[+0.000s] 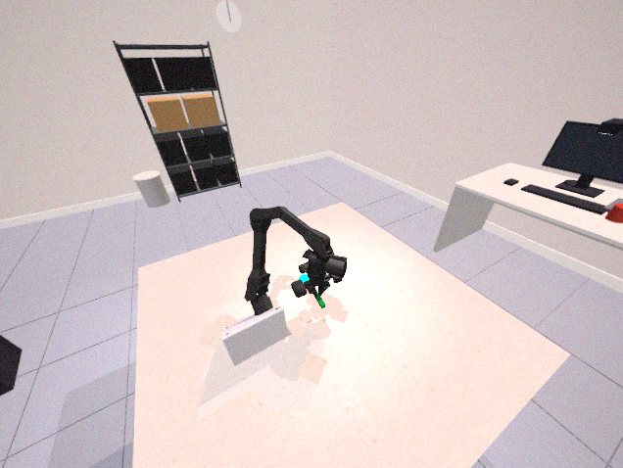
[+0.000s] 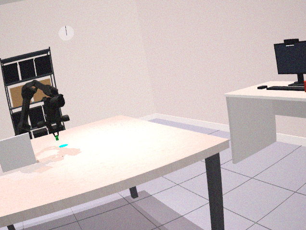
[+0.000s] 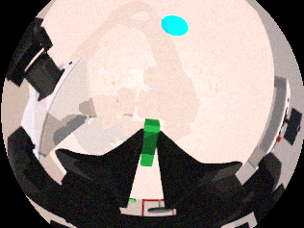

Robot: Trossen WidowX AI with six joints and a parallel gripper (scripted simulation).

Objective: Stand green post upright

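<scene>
My gripper tip is now 18 cm to the right of the cyan circle, 10 cm above it and 7 cm short of it. Also, from my gripper tip: green post 2 cm to the right.
</scene>
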